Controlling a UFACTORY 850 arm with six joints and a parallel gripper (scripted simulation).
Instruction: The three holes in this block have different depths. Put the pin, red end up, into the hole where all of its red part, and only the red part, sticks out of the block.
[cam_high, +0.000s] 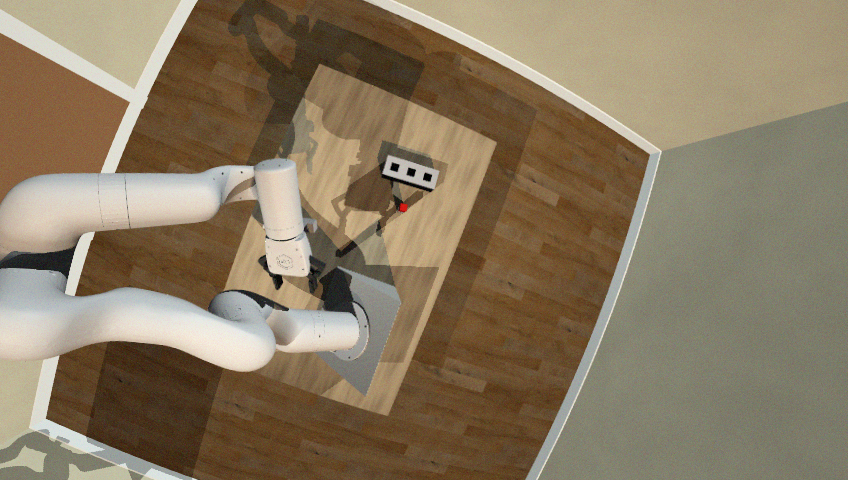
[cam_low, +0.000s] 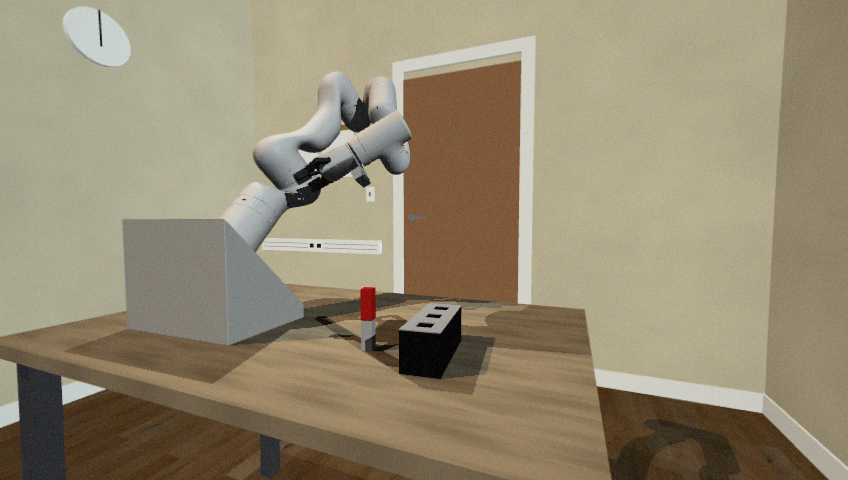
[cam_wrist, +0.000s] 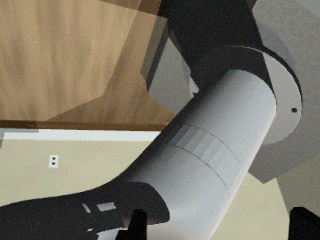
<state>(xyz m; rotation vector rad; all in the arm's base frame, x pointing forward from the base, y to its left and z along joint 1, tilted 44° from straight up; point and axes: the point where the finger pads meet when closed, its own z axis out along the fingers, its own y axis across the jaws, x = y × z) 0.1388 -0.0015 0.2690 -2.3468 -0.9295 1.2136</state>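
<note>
Now: the pin 33 cm ahead of my hand, 16 cm to the right of it and 26 cm below it. Round my hand: black block 45 cm ahead, 13 cm to the right, 32 cm below.
</note>
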